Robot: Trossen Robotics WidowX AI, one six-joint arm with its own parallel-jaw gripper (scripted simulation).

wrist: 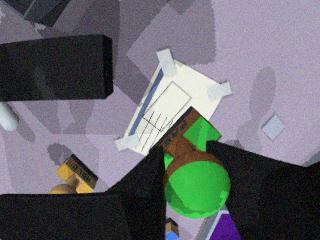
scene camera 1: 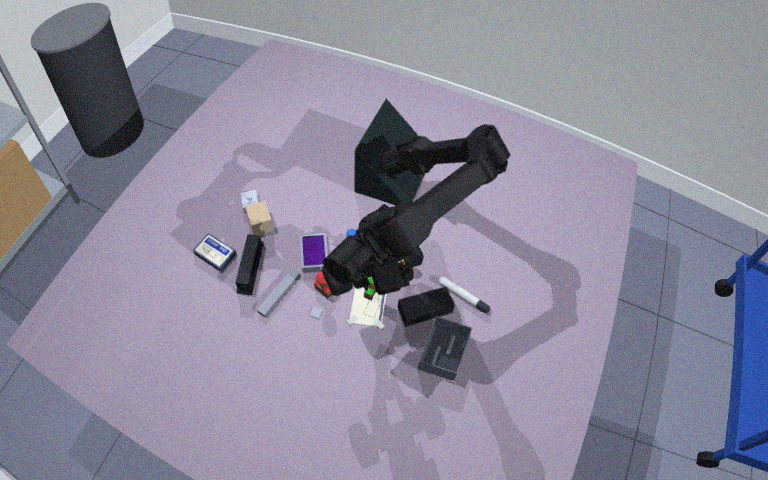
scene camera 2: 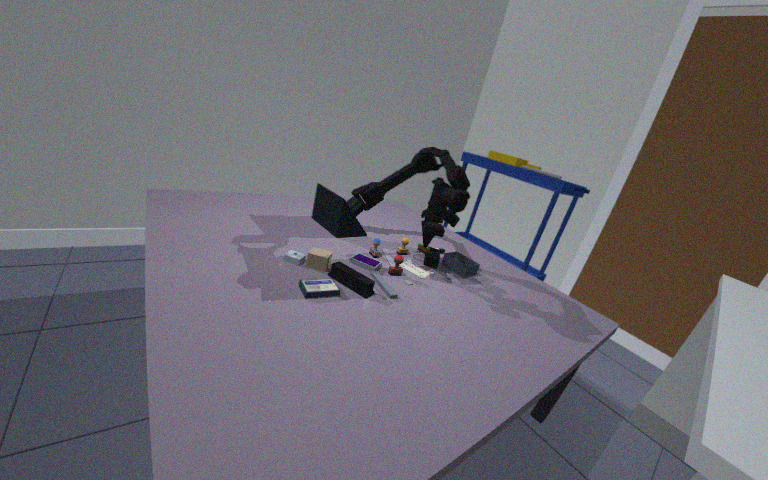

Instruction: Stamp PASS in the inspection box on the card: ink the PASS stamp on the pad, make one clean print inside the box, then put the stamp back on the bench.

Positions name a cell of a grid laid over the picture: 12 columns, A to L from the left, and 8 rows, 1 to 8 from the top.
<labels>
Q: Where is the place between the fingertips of my gripper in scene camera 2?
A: At G5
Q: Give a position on a long black block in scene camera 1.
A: D5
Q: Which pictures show my gripper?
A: The wrist view, scene camera 1 and scene camera 2: all of them.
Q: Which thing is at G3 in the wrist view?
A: A white card.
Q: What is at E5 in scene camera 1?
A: A purple ink pad.
</labels>
